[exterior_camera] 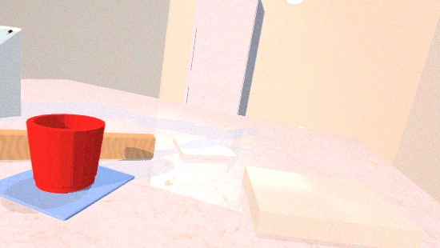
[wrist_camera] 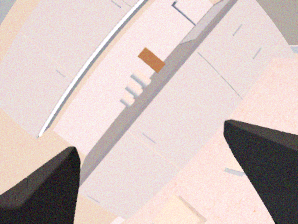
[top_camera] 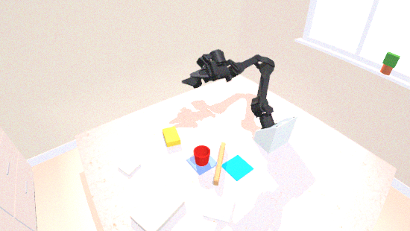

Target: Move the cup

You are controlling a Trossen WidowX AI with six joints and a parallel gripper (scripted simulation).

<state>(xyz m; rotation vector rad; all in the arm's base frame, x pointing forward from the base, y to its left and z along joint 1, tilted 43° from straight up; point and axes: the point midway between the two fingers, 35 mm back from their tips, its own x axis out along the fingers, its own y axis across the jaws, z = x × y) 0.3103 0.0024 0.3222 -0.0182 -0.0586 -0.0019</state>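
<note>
Now: gripper tip 32 cm above the red cup, 14 cm to the right of it and 2 cm short of it. Also, from my gripper tip: light blue pad 37 cm below, 14 cm to the left, 2 cm ahead; yellow block 35 cm below, 8 cm to the right, 6 cm ahead; wooden bar 35 cm below, 20 cm to the left, 4 cm behind.
</note>
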